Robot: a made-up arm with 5 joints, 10 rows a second.
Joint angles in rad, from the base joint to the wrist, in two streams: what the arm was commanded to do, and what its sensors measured. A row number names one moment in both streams.
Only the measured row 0 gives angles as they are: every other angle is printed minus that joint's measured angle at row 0.
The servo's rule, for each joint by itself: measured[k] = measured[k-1] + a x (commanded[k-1-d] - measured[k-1]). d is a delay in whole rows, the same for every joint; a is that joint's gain. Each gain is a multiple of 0.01, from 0.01 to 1. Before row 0 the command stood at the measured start. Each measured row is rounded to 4 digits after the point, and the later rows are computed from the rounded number. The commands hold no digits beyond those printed.
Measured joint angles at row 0:
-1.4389 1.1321 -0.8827 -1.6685 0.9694
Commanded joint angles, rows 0 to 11:
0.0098 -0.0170 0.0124 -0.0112 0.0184
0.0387 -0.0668 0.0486 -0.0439 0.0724
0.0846 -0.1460 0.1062 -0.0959 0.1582
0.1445 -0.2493 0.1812 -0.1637 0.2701
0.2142 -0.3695 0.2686 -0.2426 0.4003
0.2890 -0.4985 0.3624 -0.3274 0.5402
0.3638 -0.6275 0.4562 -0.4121 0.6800
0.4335 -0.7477 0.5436 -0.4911 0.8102
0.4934 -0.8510 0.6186 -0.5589 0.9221
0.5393 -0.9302 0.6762 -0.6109 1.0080
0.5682 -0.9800 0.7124 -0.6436 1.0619
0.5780 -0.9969 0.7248 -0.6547 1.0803
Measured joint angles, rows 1 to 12:
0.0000 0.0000 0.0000 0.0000 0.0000
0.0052 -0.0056 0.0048 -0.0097 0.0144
0.0230 -0.0258 0.0219 -0.0395 0.0596
0.0556 -0.0655 0.0548 -0.0886 0.1365
0.1027 -0.1262 0.1041 -0.1539 0.2407
0.1618 -0.2065 0.1683 -0.2311 0.3652
0.2292 -0.3029 0.2440 -0.3149 0.5017
0.3005 -0.4100 0.3268 -0.3995 0.6408
0.3710 -0.5214 0.4114 -0.4792 0.7729
0.4359 -0.6302 0.4922 -0.5485 0.8893
0.4907 -0.7292 0.5640 -0.6028 0.9819
0.5318 -0.8120 0.6219 -0.6383 1.0443
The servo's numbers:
d 1
a 0.53 0.33 0.39 0.87 0.78

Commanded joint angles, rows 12 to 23:
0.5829 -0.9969 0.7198 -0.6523 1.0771
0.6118 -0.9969 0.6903 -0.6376 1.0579
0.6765 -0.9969 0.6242 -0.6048 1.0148
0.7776 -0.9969 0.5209 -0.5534 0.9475
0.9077 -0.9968 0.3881 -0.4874 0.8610
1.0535 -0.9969 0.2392 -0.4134 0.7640
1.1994 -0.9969 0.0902 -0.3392 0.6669
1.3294 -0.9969 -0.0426 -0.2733 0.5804
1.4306 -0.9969 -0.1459 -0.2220 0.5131
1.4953 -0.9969 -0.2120 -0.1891 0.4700
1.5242 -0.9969 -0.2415 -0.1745 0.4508
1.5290 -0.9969 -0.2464 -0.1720 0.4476
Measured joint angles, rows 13 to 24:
0.5563 -0.8730 0.6620 -0.6526 1.0724
0.5704 -0.9139 0.6845 -0.6523 1.0761
0.5923 -0.9413 0.6868 -0.6395 1.0619
0.6369 -0.9596 0.6624 -0.6093 1.0252
0.7115 -0.9719 0.6072 -0.5607 0.9646
0.8155 -0.9801 0.5218 -0.4969 0.8838
0.9416 -0.9856 0.4116 -0.4243 0.7904
1.0782 -0.9893 0.2863 -0.3503 0.6941
1.2113 -0.9918 0.1580 -0.2833 0.6054
1.3275 -0.9935 0.0395 -0.2300 0.5334
1.4164 -0.9946 -0.0586 -0.1944 0.4839
1.4735 -0.9954 -0.1299 -0.1771 0.4581

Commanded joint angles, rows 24 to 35:
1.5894 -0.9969 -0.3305 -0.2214 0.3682
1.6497 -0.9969 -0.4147 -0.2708 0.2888
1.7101 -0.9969 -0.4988 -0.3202 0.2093
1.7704 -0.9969 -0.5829 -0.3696 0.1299
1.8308 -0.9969 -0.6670 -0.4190 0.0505
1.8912 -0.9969 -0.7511 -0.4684 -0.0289
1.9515 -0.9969 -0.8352 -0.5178 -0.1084
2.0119 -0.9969 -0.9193 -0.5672 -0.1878
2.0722 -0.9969 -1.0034 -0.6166 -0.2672
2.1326 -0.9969 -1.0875 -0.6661 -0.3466
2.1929 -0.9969 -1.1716 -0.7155 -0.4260
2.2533 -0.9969 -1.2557 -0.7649 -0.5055
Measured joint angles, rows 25 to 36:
1.5029 -0.9959 -0.1753 -0.1727 0.4499
1.5487 -0.9962 -0.2358 -0.2151 0.3862
1.6022 -0.9964 -0.3056 -0.2636 0.3102
1.6594 -0.9966 -0.3809 -0.3128 0.2315
1.7182 -0.9967 -0.4597 -0.3622 0.1523
1.7779 -0.9968 -0.5405 -0.4116 0.0729
1.8379 -0.9968 -0.6226 -0.4610 -0.0065
1.8981 -0.9968 -0.7055 -0.5104 -0.0860
1.9584 -0.9968 -0.7889 -0.5598 -0.1654
2.0187 -0.9968 -0.8726 -0.6092 -0.2448
2.0791 -0.9968 -0.9564 -0.6587 -0.3242
2.1394 -0.9968 -1.0403 -0.7081 -0.4036

